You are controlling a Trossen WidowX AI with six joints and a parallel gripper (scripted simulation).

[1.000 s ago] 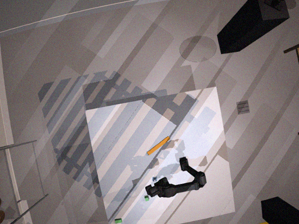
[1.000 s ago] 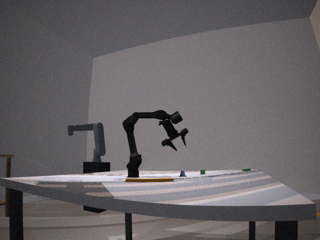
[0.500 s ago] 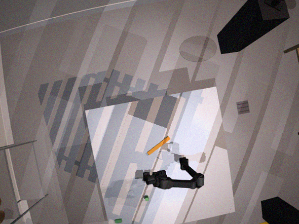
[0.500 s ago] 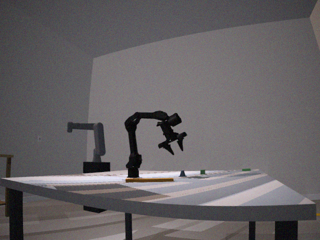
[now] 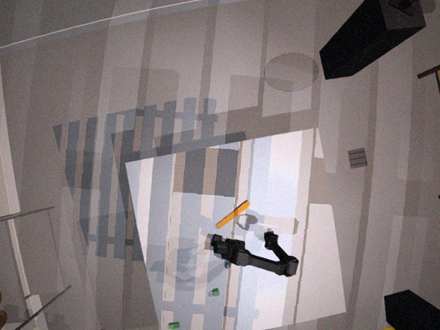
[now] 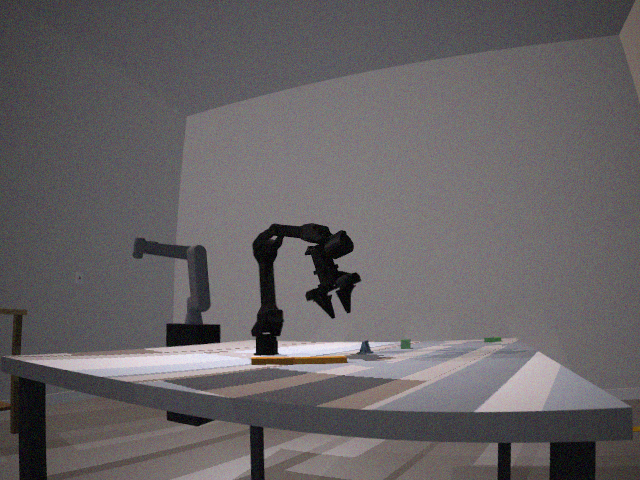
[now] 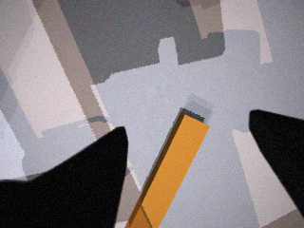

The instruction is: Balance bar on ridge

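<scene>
Right now the orange bar is 120 mm below my gripper tip, 110 mm to the right of it and 80 mm behind it.
</scene>
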